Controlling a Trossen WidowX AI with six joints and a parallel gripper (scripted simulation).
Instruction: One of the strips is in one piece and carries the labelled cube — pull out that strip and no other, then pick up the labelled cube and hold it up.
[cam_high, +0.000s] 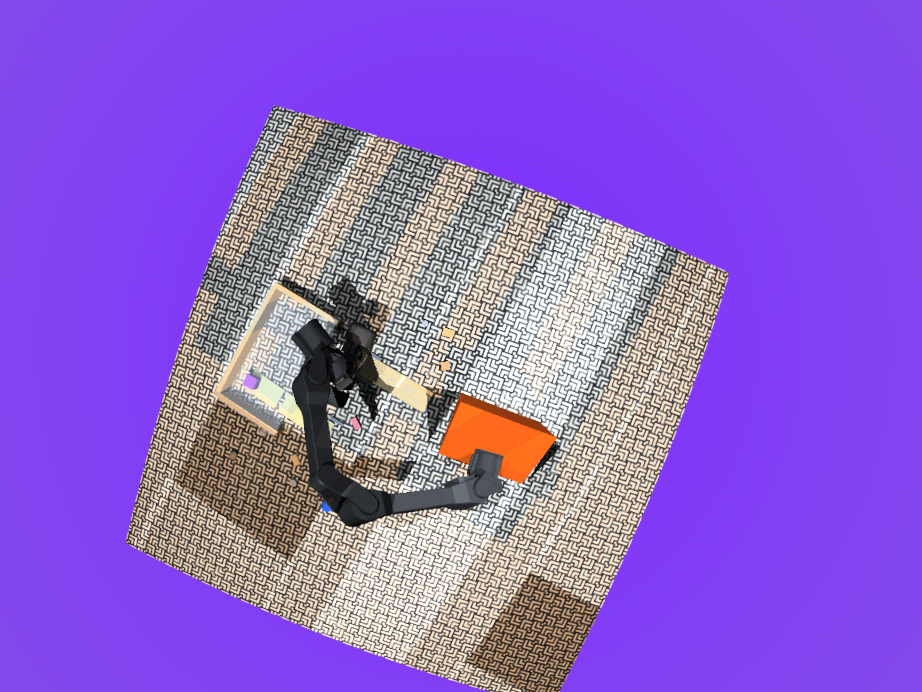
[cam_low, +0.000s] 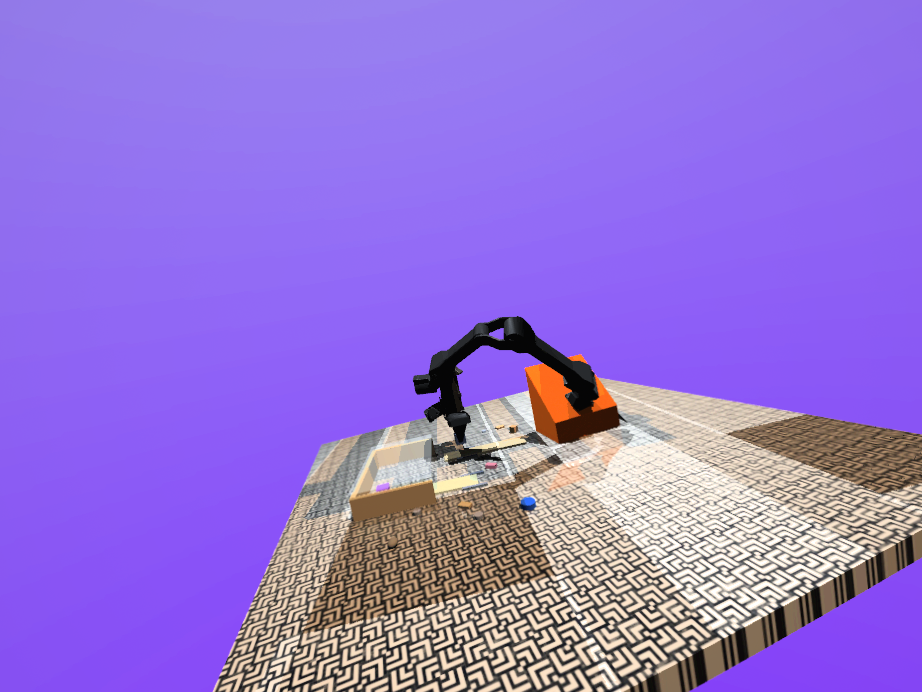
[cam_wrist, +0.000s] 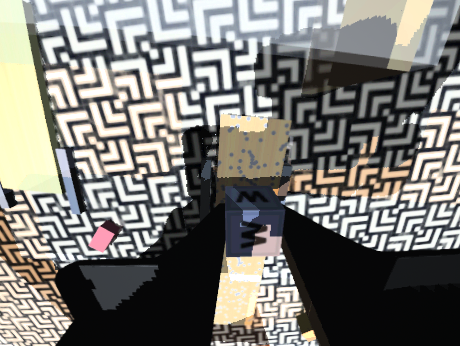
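Now: the dotted strip 70 mm behind my gripper tip, 10 mm to the left of it and 40 mm below it. Also, from my gripper tip: pale yellow-green strip: 100 mm ahead, 170 mm to the left, 40 mm below; then pink block: 30 mm behind, 150 mm to the left, 40 mm below; then labelled cube: 10 mm above.
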